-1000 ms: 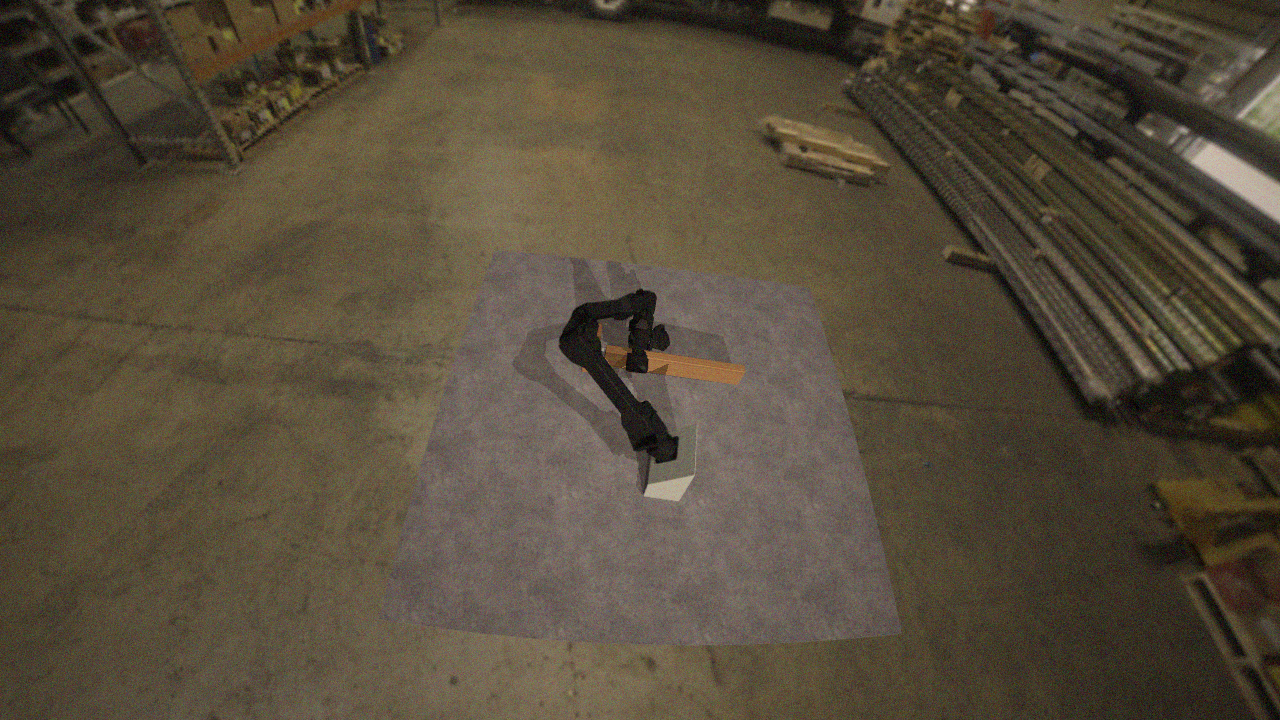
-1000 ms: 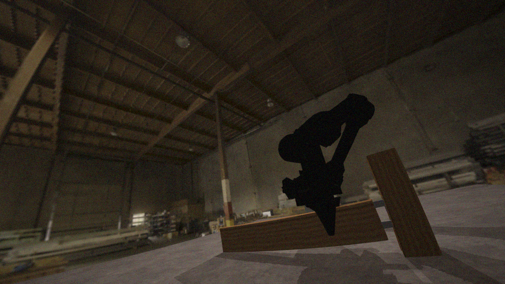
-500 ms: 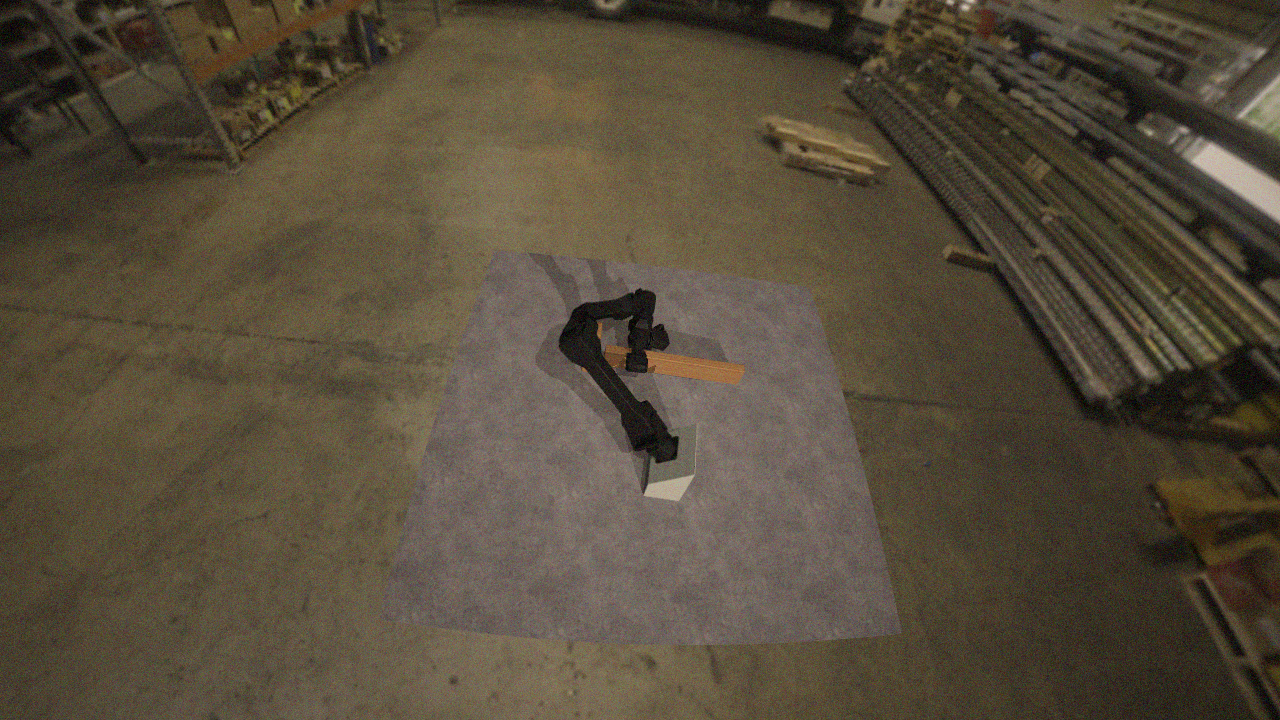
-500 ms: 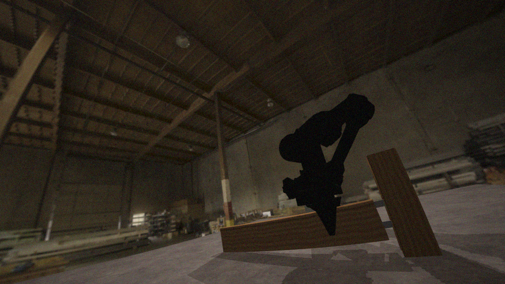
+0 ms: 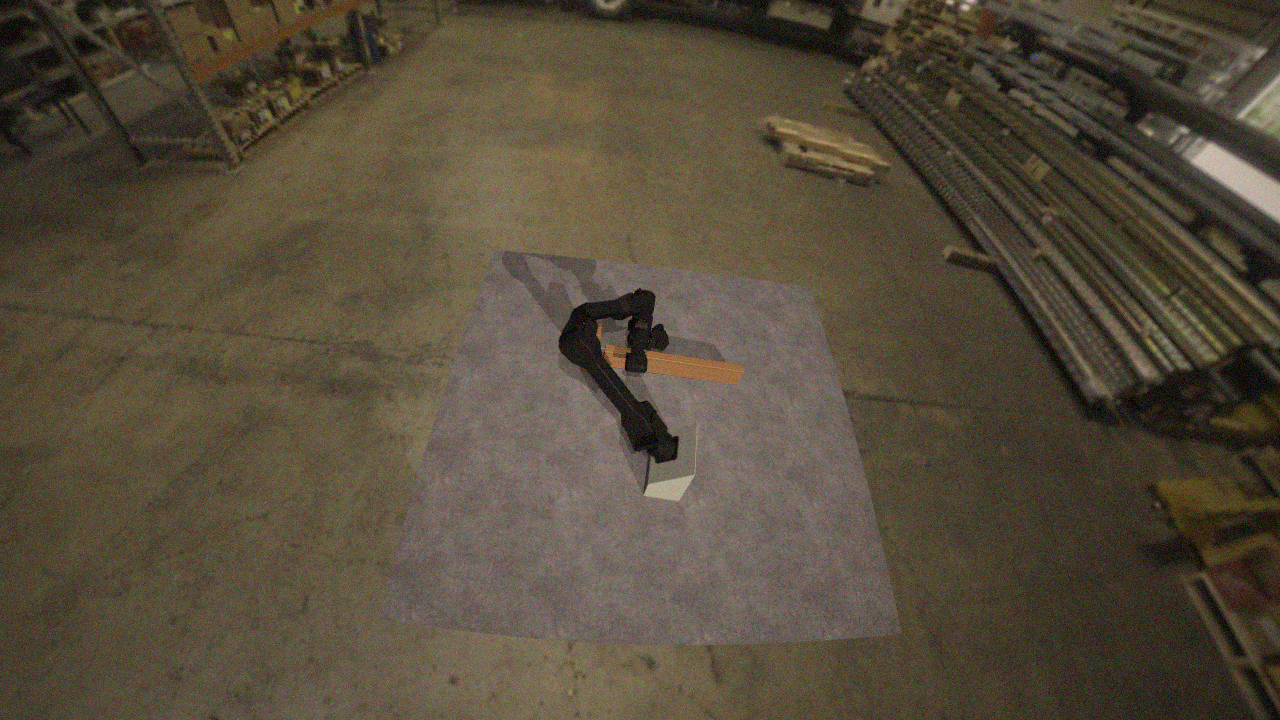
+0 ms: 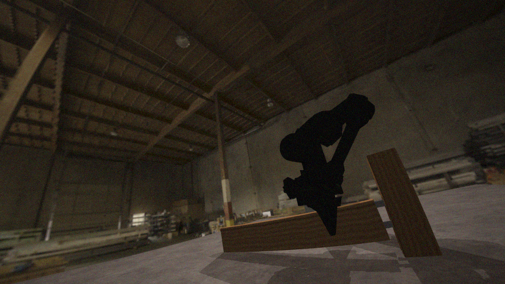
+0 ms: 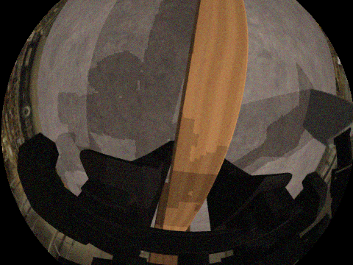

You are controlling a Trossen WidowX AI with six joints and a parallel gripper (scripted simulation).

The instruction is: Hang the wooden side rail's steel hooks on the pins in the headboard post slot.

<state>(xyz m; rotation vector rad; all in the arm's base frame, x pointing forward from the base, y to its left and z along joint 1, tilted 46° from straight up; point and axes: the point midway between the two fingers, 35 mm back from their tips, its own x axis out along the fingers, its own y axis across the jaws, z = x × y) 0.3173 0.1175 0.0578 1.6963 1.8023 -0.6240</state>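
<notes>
Now: gripper tip 1 cm past the headboard post, 13 cm to the right of it and 4 cm below it.
</notes>
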